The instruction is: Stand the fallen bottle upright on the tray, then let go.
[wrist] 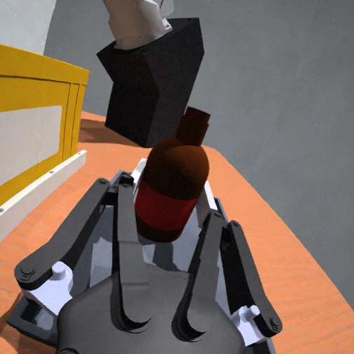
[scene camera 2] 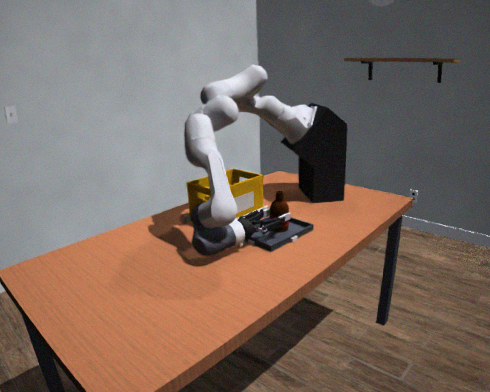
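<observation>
The brown bottle with a red label is upright, neck up, over the dark tray. In the scene view its base is at the tray's floor level; whether it touches is hard to tell. My gripper reaches in low and nearly level over the tray and is shut on the bottle, with one pale fingertip pad on each side of the label area. The gripper's linkages hide part of the tray in both views.
A yellow crate with a pale label stands beside the tray, close to the arm. The black robot pedestal stands behind the bottle in the wrist view. A wooden shelf hangs on the wall.
</observation>
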